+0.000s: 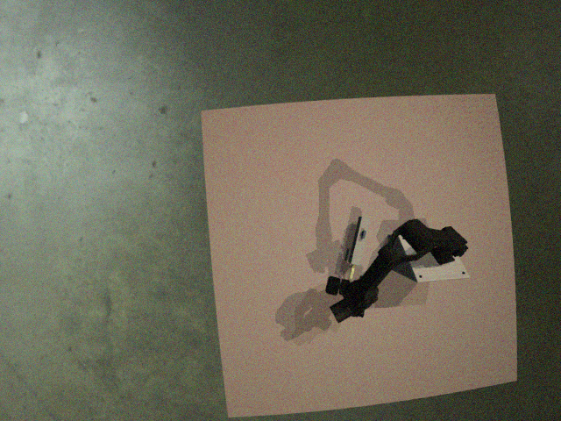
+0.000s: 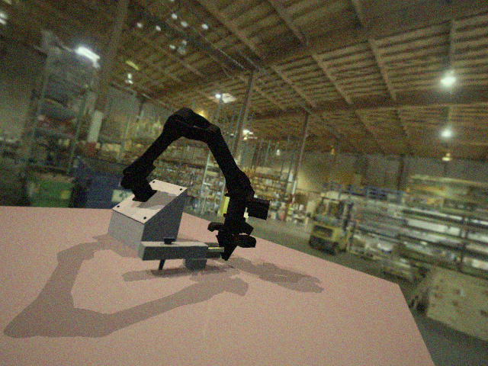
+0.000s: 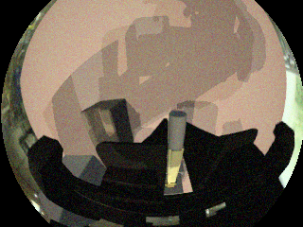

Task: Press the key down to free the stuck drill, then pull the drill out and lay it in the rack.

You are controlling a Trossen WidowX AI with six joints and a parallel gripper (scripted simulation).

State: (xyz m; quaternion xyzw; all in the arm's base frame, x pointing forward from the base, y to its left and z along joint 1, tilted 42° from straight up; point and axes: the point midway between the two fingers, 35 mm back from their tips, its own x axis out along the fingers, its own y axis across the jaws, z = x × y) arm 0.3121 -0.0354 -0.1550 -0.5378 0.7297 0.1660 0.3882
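My gripper tip is now 10 mm past the drill, 40 mm to the left of it and 30 mm below it. Round my gripper tip: dark key 80 mm behind, 190 mm to the right, 40 mm above; grey rack 70 mm behind, 20 mm to the left, 10 mm above.
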